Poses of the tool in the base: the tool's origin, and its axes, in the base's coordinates. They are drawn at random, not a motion.
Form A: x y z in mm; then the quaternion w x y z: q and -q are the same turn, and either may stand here.
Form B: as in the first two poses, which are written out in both.
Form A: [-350, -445, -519, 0.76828, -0.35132, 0.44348, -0.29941]
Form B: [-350, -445, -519, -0.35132, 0.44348, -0.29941, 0.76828]
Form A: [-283, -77, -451, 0.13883, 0.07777, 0.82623, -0.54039]
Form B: [-283, -77, -451, 0.07777, 0.82623, -0.54039, 0.13883]
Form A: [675, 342, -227, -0.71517, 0.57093, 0.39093, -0.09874]
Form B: [675, 342, -227, -0.57093, -0.39093, 0.09874, 0.71517]
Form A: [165, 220, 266, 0.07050, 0.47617, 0.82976, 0.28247]
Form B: [165, 220, 266, 0.47617, 0.82976, 0.28247, 0.07050]
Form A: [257, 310, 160, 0.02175, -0.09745, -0.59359, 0.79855]
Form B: [257, 310, 160, -0.09745, -0.59359, 0.79855, 0.02175]
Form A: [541, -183, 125, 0.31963, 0.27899, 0.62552, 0.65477]
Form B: [541, -183, 125, 0.27899, 0.62552, 0.65477, 0.31963]
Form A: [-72, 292, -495, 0.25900, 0.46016, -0.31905, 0.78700]
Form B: [-72, 292, -495, 0.46016, -0.31905, 0.78700, 0.25900]
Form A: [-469, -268, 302, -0.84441, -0.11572, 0.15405, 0.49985]
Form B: [-469, -268, 302, 0.11572, -0.15405, -0.49985, 0.84441]
